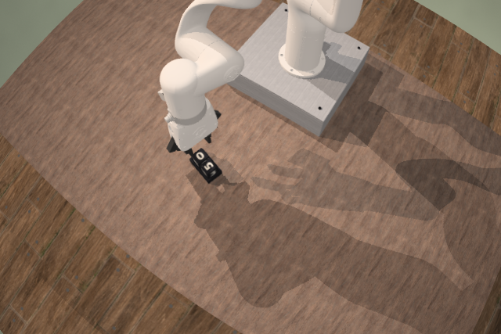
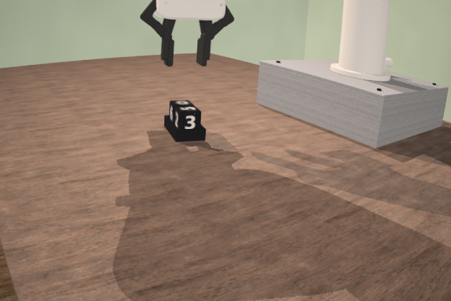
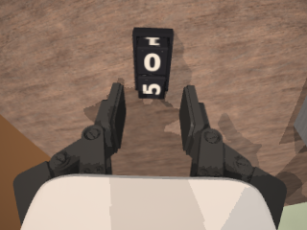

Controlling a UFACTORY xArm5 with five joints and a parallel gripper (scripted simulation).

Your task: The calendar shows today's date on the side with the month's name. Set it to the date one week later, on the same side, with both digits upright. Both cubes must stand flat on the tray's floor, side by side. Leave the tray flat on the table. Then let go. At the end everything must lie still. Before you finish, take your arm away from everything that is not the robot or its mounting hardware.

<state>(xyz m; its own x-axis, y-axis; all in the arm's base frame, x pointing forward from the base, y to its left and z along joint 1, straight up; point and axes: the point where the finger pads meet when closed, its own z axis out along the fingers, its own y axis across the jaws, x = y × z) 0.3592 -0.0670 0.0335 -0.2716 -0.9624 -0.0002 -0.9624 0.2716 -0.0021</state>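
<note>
Right now my hand is 90 mm above the cube, 30 mm to the right of it and 10 mm short of it. The rest, counted from my hand: tray: 110 mm below, 20 mm to the left, 10 mm ahead.
</note>
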